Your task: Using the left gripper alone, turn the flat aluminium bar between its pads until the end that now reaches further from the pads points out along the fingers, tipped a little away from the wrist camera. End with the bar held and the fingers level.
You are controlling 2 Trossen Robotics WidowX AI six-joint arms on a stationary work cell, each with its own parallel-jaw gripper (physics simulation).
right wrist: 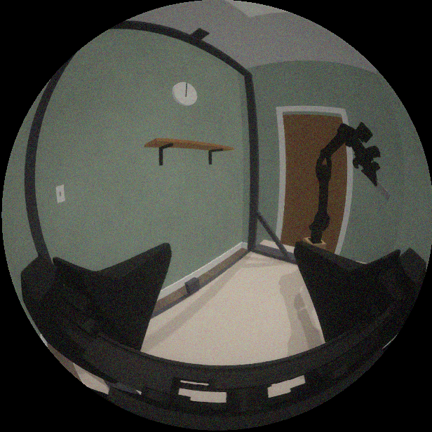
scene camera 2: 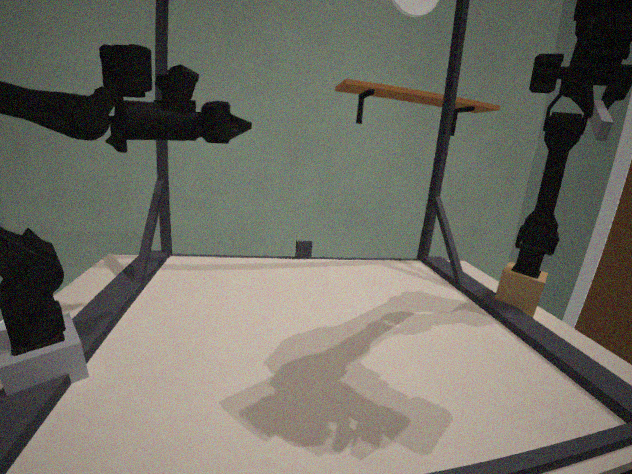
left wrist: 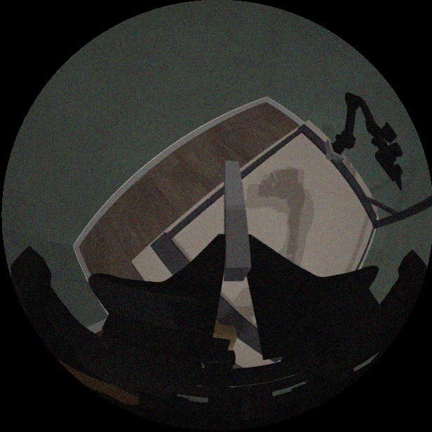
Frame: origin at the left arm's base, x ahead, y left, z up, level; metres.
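Seen in the pictures: left gripper, fingertip midpoint: (scene camera 2: 596, 116); right gripper, fingertip midpoint: (scene camera 2: 236, 125); left arm's base, link origin: (scene camera 2: 526, 271); right arm's base, link origin: (scene camera 2: 37, 337).
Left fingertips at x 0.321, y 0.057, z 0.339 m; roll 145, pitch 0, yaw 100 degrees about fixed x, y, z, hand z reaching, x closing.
Offsets run from my left fingertips to a thing's top centre. Level surfaces: height alone.
The flat grey aluminium bar {dy +0.004, dx +0.021, dz +0.025 m} (scene camera 2: 602, 121) (left wrist: 235, 215) (right wrist: 382, 192) is between the pads of my left gripper (scene camera 2: 598, 104) (left wrist: 233, 240) (right wrist: 376, 185), which is shut on it. In the left wrist view the longer part runs up from the fingertips and narrows with distance. The short end, with its end face showing, is just below the tips. In the right wrist view the bar sticks out roughly in line with the fingers. Its exact tilt is hard to judge. The pads' contact is partly hidden. My right gripper (scene camera 2: 246, 126) (right wrist: 234, 249) is open and empty.
The pale table {dz -0.441 m} (scene camera 2: 178, 331) (left wrist: 330, 225) (right wrist: 235, 310) lies below, bordered by dark frame rails. Upright posts (scene camera 2: 161, 204) (scene camera 2: 443, 147) stand at its far corners. A wooden shelf (scene camera 2: 393, 92) (right wrist: 190, 144) hangs on the green wall. A small dark block {dy -0.654, dx -0.102, dz -0.384 m} (scene camera 2: 303, 248) sits at the far edge.
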